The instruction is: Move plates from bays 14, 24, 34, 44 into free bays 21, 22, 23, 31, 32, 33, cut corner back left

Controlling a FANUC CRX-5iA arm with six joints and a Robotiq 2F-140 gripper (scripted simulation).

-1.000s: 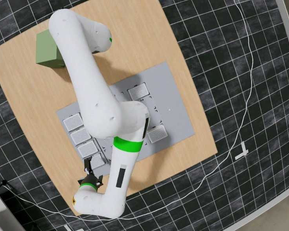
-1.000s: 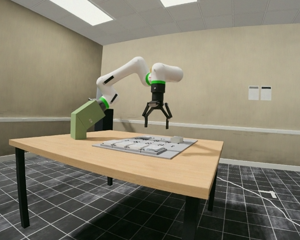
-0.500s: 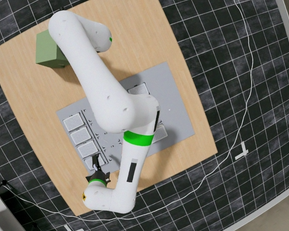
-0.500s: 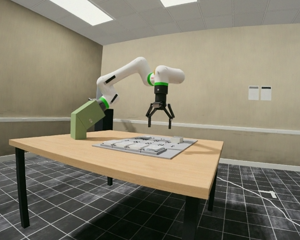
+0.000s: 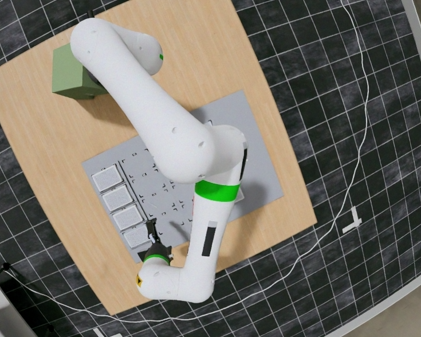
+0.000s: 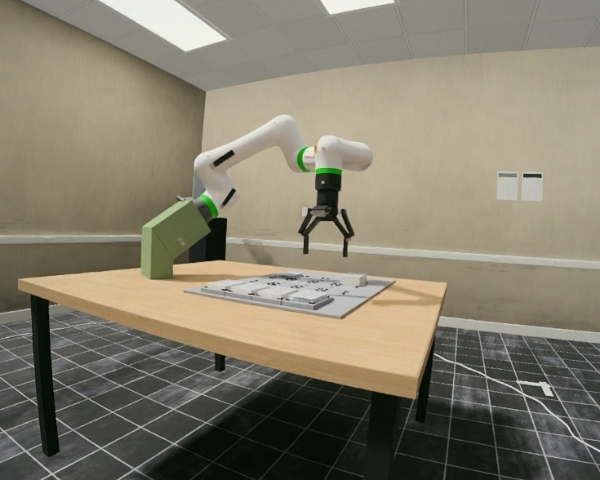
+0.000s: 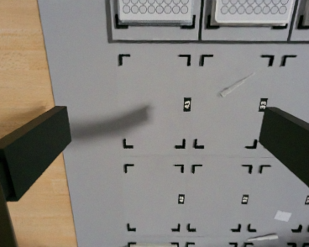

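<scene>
Now: the white block 350 mm to the left of my hand, 130 mm below it and 60 mm behind it. Round my hand: sealed plate: 370 mm behind, 290 mm to the left, 140 mm below.
</scene>
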